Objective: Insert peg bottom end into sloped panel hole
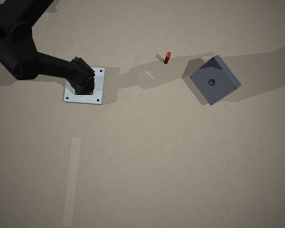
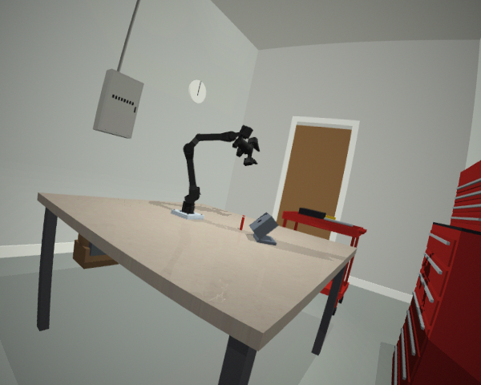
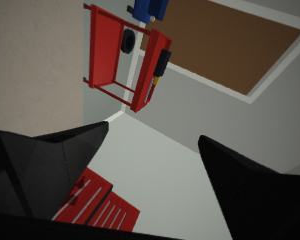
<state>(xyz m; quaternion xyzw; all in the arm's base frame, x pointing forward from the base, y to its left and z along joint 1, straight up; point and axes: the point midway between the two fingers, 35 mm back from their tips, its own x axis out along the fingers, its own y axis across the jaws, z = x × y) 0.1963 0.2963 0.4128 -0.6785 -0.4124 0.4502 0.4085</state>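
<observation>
Now: gripper tip 37 cm above the red peg, 22 cm to the left of it and 10 cm short of it. From my gripper tip the other things lie so: sloped panel 35 cm below, 32 cm to the right, 26 cm ahead.
</observation>
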